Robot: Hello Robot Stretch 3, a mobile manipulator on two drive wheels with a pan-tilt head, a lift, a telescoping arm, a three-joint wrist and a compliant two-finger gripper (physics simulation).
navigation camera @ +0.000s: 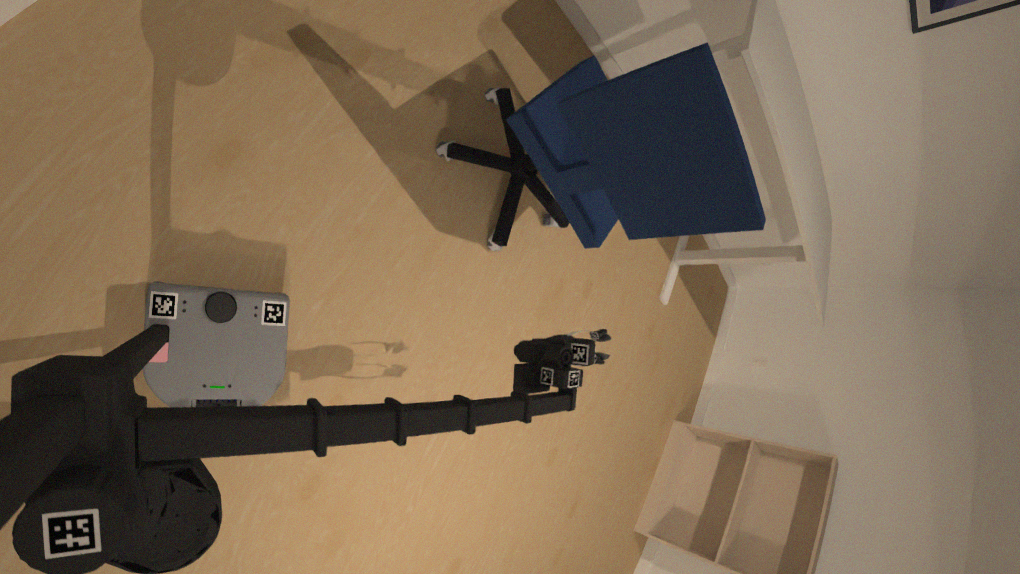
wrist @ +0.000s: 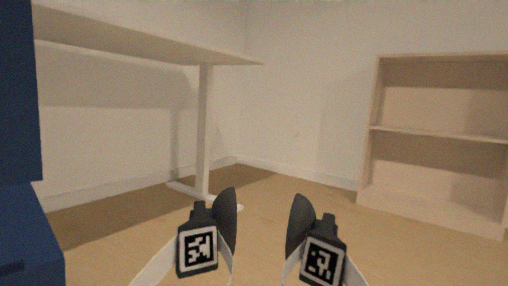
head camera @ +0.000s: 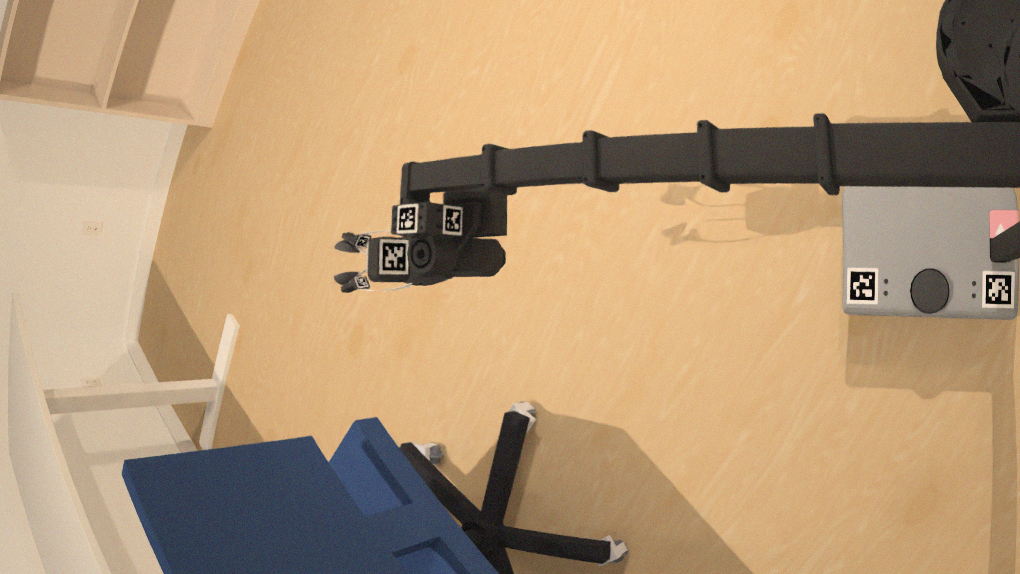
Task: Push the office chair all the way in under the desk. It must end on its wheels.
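Seen in the pictures: gripper, fingertip midpoint: (navigation camera: 606, 346) (head camera: 339, 262); robot's base, origin of the base link: (navigation camera: 220, 305) (head camera: 927, 288).
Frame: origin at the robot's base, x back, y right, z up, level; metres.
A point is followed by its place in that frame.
Observation:
The blue office chair (head camera: 242, 506) @[z 0.809, x -0.359, y 0.888 m] (navigation camera: 656, 149) @[z 0.792, x -0.451, y 0.780 m] stands upright on its wheeled black base, turned at an angle at the desk's front side. Its backrest and part of its seat show at the left edge in the wrist view (wrist: 17, 100). The white desk (head camera: 135, 396) @[z 0.430, x -0.472, y 2.419 m] (navigation camera: 741, 254) @[z 0.464, x -0.477, y 2.421 m] (wrist: 203, 130) stands along the wall behind the chair; the chair hides part of it. My gripper (head camera: 347, 262) @[z 0.643, x 0.016, y 0.821 m] (navigation camera: 602, 346) @[z 0.643, x 0.016, y 0.821 m] (wrist: 263, 212) @[z 0.643, x 0.016, y 0.821 m] is open with nothing between the fingers. It is on the extended arm, beside the chair and apart from it, on the side towards the bookshelf.
A light wooden bookshelf (head camera: 106, 53) (navigation camera: 734, 499) (wrist: 367, 130) stands against the wall past the desk's end. The desk's foot (head camera: 226, 349) (navigation camera: 669, 282) (wrist: 180, 187) reaches out on the floor between chair and bookshelf. My base (head camera: 927, 242) @[z 0.159, x 0.077, y 0.005 m] (navigation camera: 213, 349) @[z 0.160, x 0.098, y -0.012 m] is well back from the chair.

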